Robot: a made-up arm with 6 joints. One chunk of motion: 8 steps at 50 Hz.
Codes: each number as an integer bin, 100 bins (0 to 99) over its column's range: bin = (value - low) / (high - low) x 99, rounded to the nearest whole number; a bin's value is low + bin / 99 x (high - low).
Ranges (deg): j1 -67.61..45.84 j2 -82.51..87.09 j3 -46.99..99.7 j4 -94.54..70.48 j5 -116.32..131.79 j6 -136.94..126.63
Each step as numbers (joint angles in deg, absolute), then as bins.
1 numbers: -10.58 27.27 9.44 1.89 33.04 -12.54
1 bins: 50 64 38 58 60 47
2 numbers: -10.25 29.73 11.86 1.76 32.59 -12.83
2 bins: 50 66 40 58 59 47
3 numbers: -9.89 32.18 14.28 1.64 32.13 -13.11
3 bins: 50 67 41 58 59 47
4 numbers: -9.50 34.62 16.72 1.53 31.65 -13.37
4 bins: 51 68 43 58 59 46
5 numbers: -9.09 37.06 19.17 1.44 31.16 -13.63
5 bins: 51 70 45 58 59 46
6 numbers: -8.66 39.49 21.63 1.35 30.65 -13.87
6 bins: 51 71 46 58 59 46
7 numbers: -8.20 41.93 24.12 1.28 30.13 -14.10
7 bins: 52 73 48 57 58 46
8 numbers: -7.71 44.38 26.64 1.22 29.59 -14.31
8 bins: 52 74 50 57 58 46
